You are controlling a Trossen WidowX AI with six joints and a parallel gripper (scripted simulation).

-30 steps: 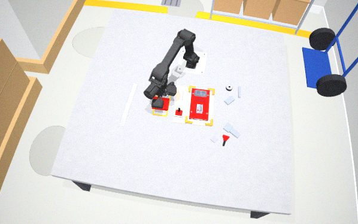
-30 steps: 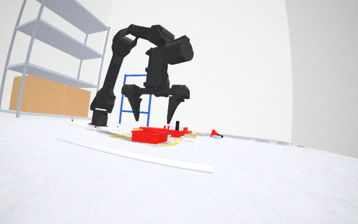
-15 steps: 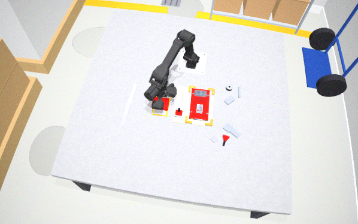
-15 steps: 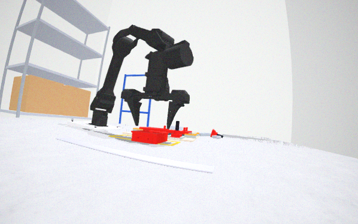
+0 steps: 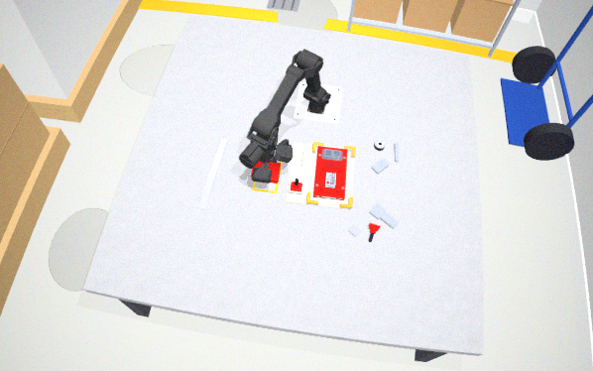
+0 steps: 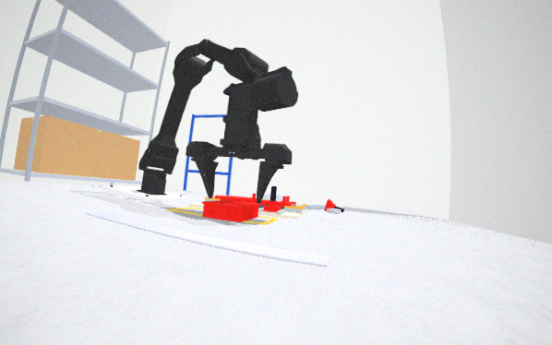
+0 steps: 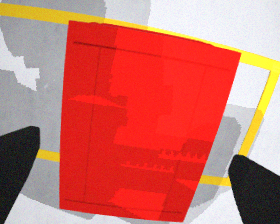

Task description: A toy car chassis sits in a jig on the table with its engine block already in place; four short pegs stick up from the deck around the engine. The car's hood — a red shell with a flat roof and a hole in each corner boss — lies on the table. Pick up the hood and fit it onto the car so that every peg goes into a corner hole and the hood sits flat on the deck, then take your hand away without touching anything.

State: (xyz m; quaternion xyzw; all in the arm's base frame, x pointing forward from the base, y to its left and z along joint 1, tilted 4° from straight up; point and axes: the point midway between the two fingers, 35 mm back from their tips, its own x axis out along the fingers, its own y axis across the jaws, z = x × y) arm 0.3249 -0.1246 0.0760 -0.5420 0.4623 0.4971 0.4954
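The red hood is 1 cm below my gripper tip. From my gripper tip the other things lie so: long white strip (4 cm ahead, 18 cm to the right, 3 cm below).
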